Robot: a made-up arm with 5 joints.
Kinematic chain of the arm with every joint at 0, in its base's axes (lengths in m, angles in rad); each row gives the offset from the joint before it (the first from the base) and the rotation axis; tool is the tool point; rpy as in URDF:
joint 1: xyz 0 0 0.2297 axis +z
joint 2: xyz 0 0 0 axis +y
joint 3: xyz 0.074 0 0.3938 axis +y
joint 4: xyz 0.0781 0 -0.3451 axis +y
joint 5: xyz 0.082 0 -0.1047 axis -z
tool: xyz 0 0 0 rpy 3.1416 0 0
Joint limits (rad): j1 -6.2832..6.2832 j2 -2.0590..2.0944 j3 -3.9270..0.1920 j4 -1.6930..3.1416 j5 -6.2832..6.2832
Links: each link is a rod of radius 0.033 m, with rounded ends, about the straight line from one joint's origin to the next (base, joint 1, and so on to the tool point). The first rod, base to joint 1, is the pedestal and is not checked.
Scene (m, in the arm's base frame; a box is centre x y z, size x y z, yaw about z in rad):
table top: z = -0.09
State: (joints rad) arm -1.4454 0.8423 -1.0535 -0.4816 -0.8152
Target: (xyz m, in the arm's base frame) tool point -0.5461 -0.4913 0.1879
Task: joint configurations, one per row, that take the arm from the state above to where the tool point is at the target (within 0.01 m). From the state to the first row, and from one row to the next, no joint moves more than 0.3 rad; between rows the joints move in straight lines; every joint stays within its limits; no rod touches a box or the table.
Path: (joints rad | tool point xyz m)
1: -1.6863 0.8516 -1.1522 -0.4700 -0.8152 | -0.0753 -0.6492 0.1090
2: -1.9272 0.8610 -1.2508 -0.4584 -0.8152 | -0.2383 -0.6401 0.1329
3: -2.1681 0.8703 -1.3495 -0.4468 -0.8152 | -0.3994 -0.5872 0.1594
4: -2.4090 0.8796 -1.4482 -0.4353 -0.8152 | -0.5461 -0.4913 0.1879

